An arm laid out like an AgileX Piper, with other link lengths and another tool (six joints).
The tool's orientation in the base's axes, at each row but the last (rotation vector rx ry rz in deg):
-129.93, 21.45, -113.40
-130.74, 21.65, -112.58
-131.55, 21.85, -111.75
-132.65, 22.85, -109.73
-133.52, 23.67, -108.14
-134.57, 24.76, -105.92
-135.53, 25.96, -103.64
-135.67, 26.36, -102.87
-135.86, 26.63, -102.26
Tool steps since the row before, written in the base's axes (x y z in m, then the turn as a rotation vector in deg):
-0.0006, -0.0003, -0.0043, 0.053, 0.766, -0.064
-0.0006, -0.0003, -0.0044, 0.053, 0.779, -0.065
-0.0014, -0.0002, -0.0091, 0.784, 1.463, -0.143
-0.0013, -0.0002, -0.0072, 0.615, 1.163, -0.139
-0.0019, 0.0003, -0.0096, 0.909, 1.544, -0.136
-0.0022, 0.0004, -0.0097, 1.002, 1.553, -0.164
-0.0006, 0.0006, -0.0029, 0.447, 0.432, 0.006
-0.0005, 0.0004, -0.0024, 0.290, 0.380, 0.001
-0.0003, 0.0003, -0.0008, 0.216, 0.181, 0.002
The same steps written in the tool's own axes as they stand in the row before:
-0.0041, 0.0014, 0.0001, -0.250, -0.729, 0.001
-0.0042, 0.0014, 0.0001, -0.254, -0.741, 0.000
-0.0088, 0.0025, 0.0002, -0.398, -1.470, 0.675
-0.0070, 0.0022, 0.0002, -0.342, -1.161, 0.534
-0.0095, 0.0024, 0.0002, -0.390, -1.567, 0.787
-0.0096, 0.0026, 0.0002, -0.399, -1.582, 0.884
-0.0030, 0.0003, 0.0002, -0.024, -0.481, 0.393
-0.0024, 0.0004, 0.0002, -0.050, -0.405, 0.248
-0.0009, 0.0000, -0.0001, -0.003, -0.206, 0.192

